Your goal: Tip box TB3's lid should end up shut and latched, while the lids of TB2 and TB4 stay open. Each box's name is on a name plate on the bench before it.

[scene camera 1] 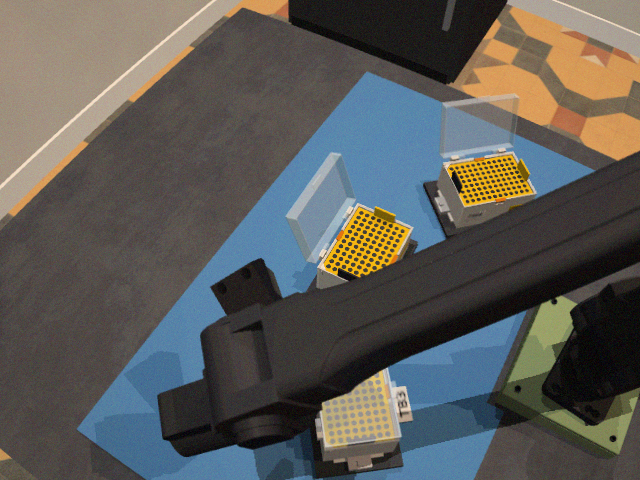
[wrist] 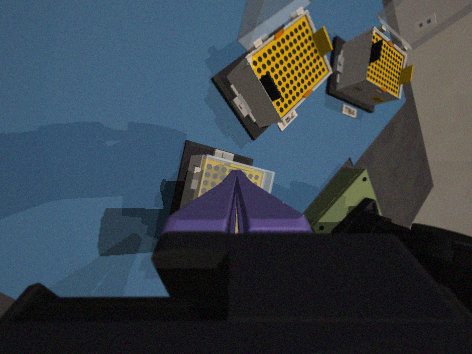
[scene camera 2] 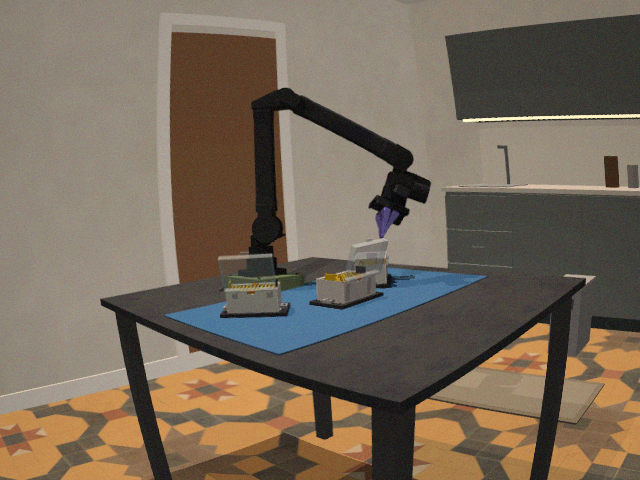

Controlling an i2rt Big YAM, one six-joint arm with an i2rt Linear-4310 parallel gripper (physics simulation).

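Seen in the pictures: gripper, fingertip midpoint: [wrist: 236, 177] [scene camera 2: 381, 237]; arm's base at its link origin: [scene camera 1: 586, 372] [wrist: 353, 228].
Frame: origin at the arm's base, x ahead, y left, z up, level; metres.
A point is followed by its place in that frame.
Note:
Box TB3 [scene camera 1: 356, 452] {z -0.001, x 0.188, y 0.256 m} [wrist: 194, 175] {z 0.033, x 0.286, y 0.217 m} stands behind its name plate [scene camera 1: 403, 404] {z -0.031, x 0.177, y 0.164 m}. Its clear lid [scene camera 1: 356, 415] {z 0.044, x 0.208, y 0.234 m} [wrist: 267, 181] {z 0.044, x 0.235, y 0.153 m} lies over the yellow rack; whether it is fully down or latched I cannot tell. TB2 [scene camera 1: 367, 242] {z 0.024, x 0.334, y 0.023 m} [scene camera 2: 346, 289] [wrist: 290, 65] {z 0.024, x 0.333, y 0.035 m} has its lid [scene camera 1: 321, 206] {z 0.065, x 0.401, y 0.038 m} [scene camera 2: 368, 251] {z 0.092, x 0.414, y 0.032 m} standing open. TB4 [scene camera 1: 488, 178] {z 0.024, x 0.254, y -0.184 m} [scene camera 2: 253, 302] [wrist: 387, 70] {z 0.025, x 0.245, y -0.184 m}, by its name plate [wrist: 349, 110] {z -0.031, x 0.202, y -0.140 m}, has its lid [scene camera 1: 479, 125] {z 0.066, x 0.305, y -0.232 m} [scene camera 2: 242, 266] {z 0.089, x 0.312, y -0.241 m} standing open. My purple gripper [scene camera 2: 382, 236] {z 0.095, x 0.281, y 0.202 m} [wrist: 236, 177] {z 0.095, x 0.281, y 0.202 m} is shut and empty, above TB3; the arm hides it in scene camera 1.
The boxes stand on a blue mat [scene camera 1: 361, 113] {z -0.033, x 0.508, y -0.229 m} [scene camera 2: 279, 335] {z -0.033, x 0.462, y -0.258 m} on the dark table [scene camera 1: 170, 129] {z -0.036, x 0.745, y -0.001 m} [scene camera 2: 413, 346] {z -0.036, x 0.719, y -0.144 m}. The arm's green base plate [scene camera 1: 542, 330] {z 0.004, x 0.077, y -0.016 m} [wrist: 345, 195] {z 0.004, x 0.085, y -0.005 m} is near TB3 and TB4. The forearm [scene camera 1: 439, 268] {z 0.409, x 0.179, y 0.249 m} passes over the mat and hides part of TB2 and TB3 in scene camera 1.

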